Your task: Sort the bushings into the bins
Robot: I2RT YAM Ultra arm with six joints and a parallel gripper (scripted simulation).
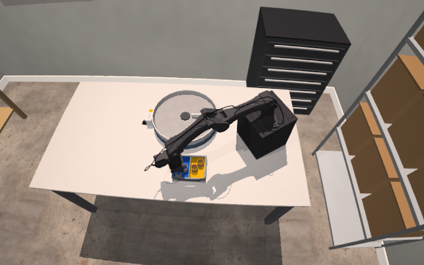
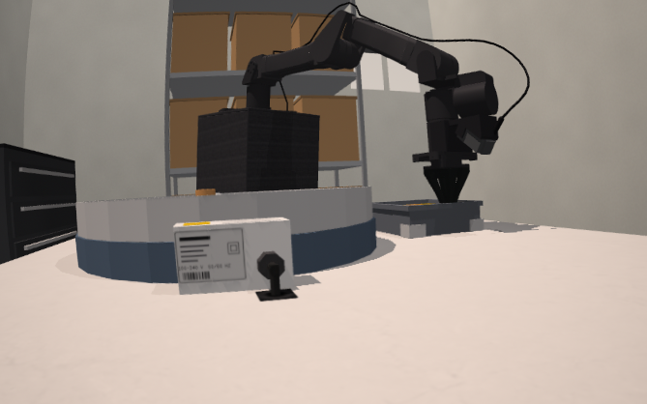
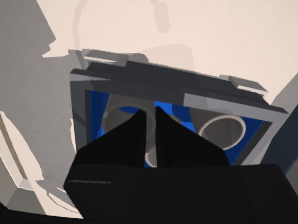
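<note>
Now: hand 3 cm above the blue bin, 2 cm to the left of it and 2 cm past it. Also, from my hand: yellow bin: 11 cm behind, 3 cm below, 1 cm to the right; then round grey turntable: 37 cm to the right, 5 cm behind, 1 cm above.
</note>
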